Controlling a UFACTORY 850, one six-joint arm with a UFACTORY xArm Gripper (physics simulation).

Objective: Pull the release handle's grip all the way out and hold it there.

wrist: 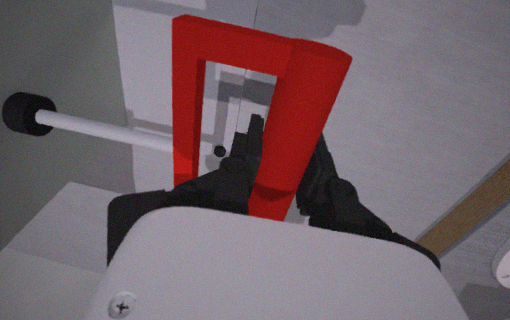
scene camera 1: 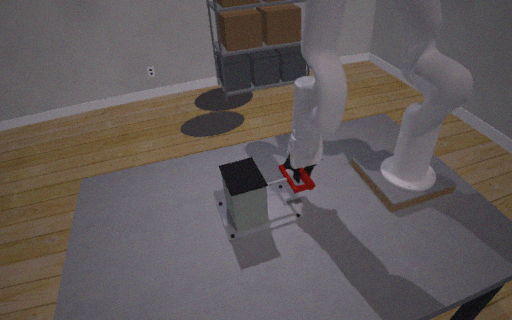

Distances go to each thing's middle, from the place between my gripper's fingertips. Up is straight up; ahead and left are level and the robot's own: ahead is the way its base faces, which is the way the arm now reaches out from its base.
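I see the base plate [scene camera 1: 282, 210], and it sits 8 cm below my hand, 2 cm to the right of my hand and 15 cm ahead of my hand.
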